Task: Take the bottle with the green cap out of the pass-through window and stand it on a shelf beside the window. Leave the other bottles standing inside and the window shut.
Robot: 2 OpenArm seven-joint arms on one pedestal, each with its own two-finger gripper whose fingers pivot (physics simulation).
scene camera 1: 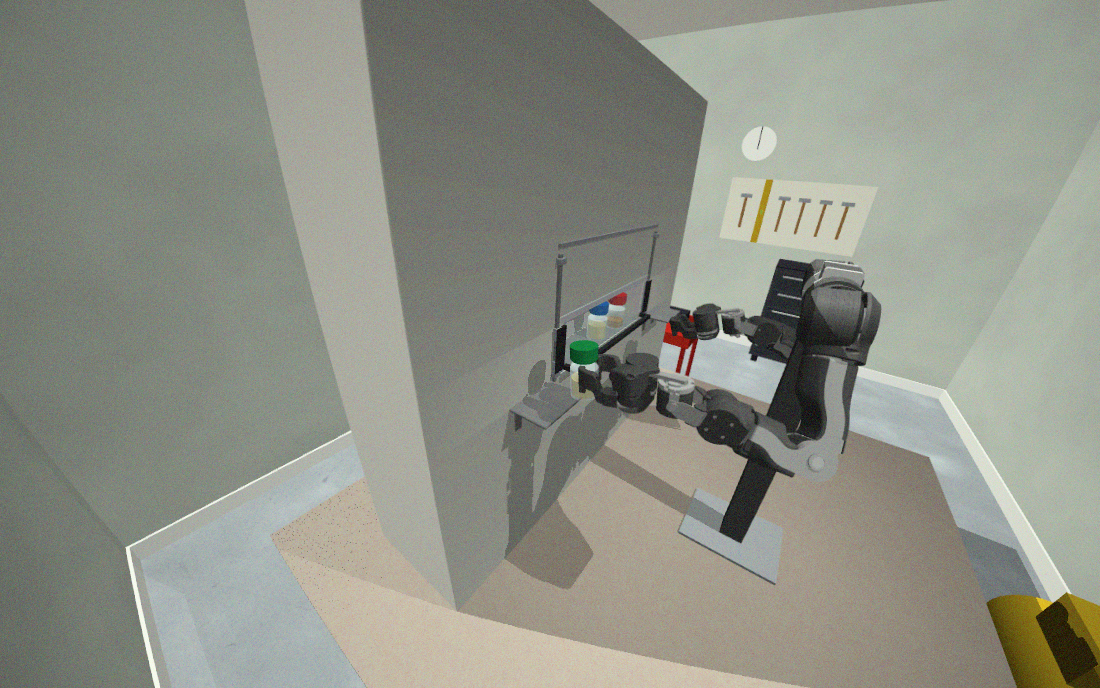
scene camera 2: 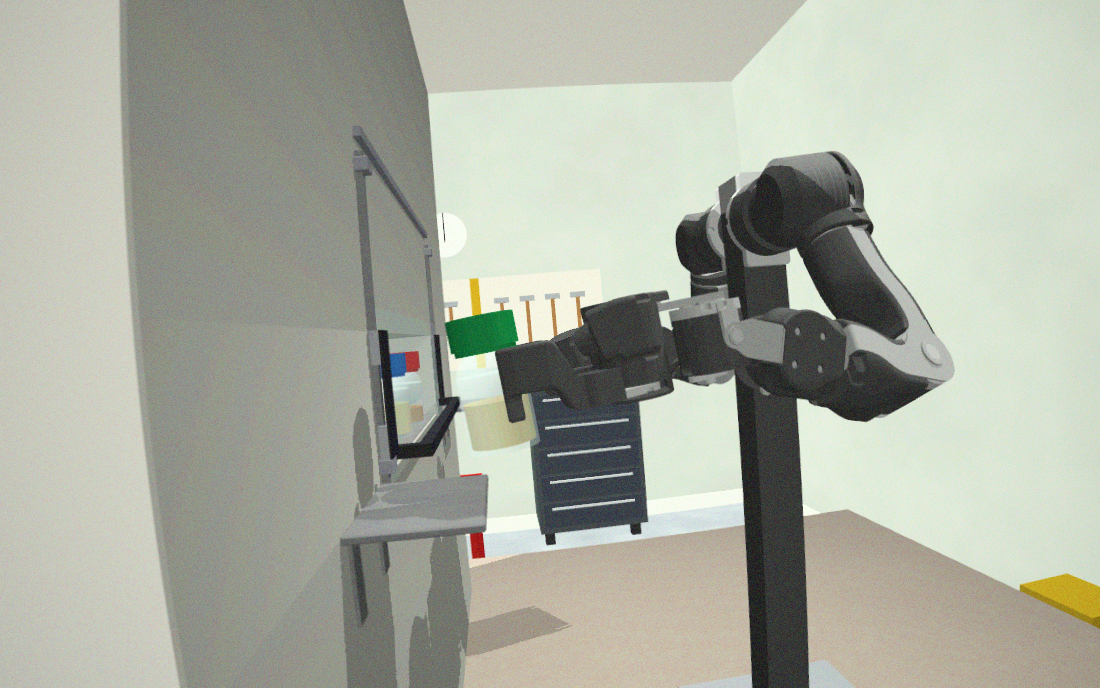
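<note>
The bottle with the green cap is held slightly tilted. My left gripper is shut on it; the far finger is partly hidden. In scene camera 2 the bottle hangs above the level of the near grey shelf, towards its outer edge. My right gripper is shut and empty near the window's far end; the left arm hides it in scene camera 2. A blue-capped bottle and a red-capped bottle stand inside the black-framed window. The clear pane's position is unclear.
Grey rails rise beside the window. A second thin shelf shows at its far side, near my right gripper. A red stand and a dark drawer cabinet stand farther back.
</note>
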